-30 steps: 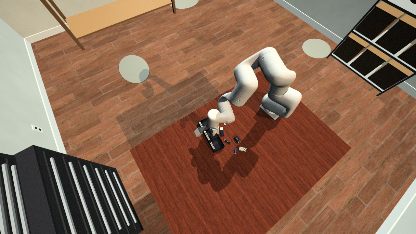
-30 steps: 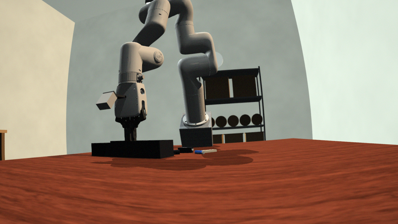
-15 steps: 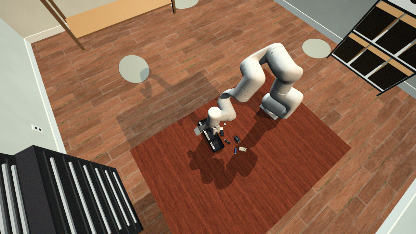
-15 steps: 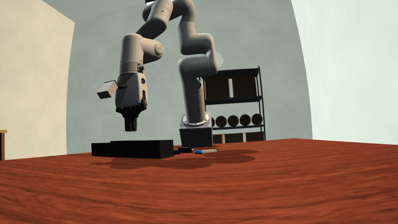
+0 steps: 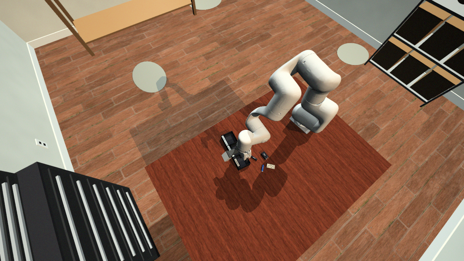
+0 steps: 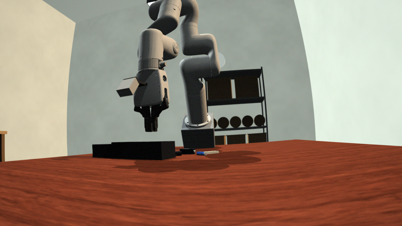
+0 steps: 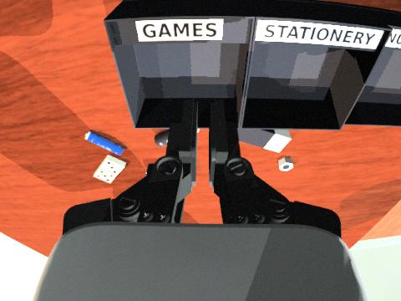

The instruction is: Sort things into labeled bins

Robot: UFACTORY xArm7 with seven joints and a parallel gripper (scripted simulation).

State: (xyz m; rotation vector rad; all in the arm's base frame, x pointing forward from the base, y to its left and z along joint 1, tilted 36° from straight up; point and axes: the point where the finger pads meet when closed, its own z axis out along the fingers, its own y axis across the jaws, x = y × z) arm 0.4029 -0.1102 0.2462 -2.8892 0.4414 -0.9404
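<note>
Now: the nut 16 cm behind my hand, 6 cm to the right of it and 9 cm below it. Also, from my hand: black bin row (1 cm behind, 7 cm to the right, 7 cm below); then black cylindrical battery (7 cm behind, 5 cm to the left, 9 cm below); then blue cylinder (6 cm behind, 14 cm to the left, 9 cm below).
</note>
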